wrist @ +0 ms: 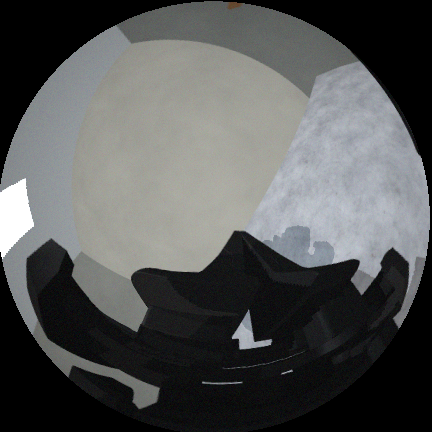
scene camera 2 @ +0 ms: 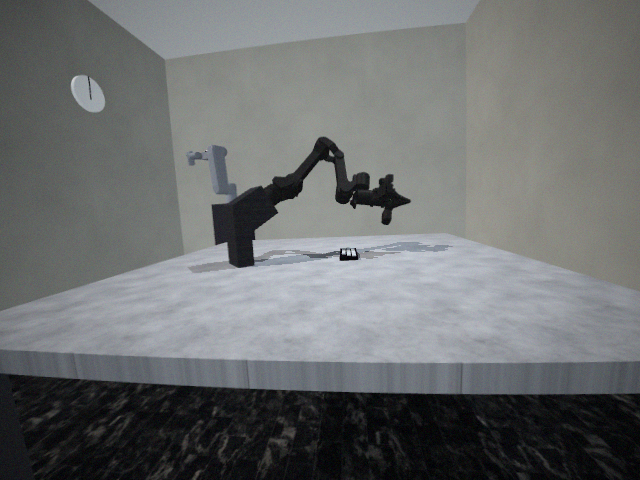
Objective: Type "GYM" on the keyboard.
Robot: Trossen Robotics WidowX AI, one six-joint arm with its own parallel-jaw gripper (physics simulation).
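Pixels of known places: gripper, between the fingertips: (wrist: 238,235) (scene camera 2: 410,201); arm's base, origin of its link: (scene camera 2: 264,200).
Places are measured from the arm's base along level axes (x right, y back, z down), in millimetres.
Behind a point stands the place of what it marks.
The keyboard (scene camera 2: 348,254) @[x -68, y -289, z 203 mm] is a small black block with white keys. It lies on the table (scene camera 2: 330,315) @[x 397, y -418, z 220 mm] (wrist: 355,165) @[x -94, y -579, z 220 mm], right of the arm's base in the scene view. Its letters are too small to read there, and it does not show in the wrist view. My gripper (scene camera 2: 409,200) @[x -264, y -474, z 31 mm] (wrist: 238,235) @[x -264, y -474, z 31 mm] is shut and empty, its fingertips together in a point. It is high above the table, to the right of the keyboard in the scene view, and points roughly level to the right.
The black arm base (scene camera 2: 240,242) @[x 127, y 12, z 137 mm] stands on the table left of the keyboard. A pale grey arm (scene camera 2: 219,170) shows behind the base. A round clock (scene camera 2: 88,93) hangs on the left wall. The arm's shadows fall on the table around the keyboard.
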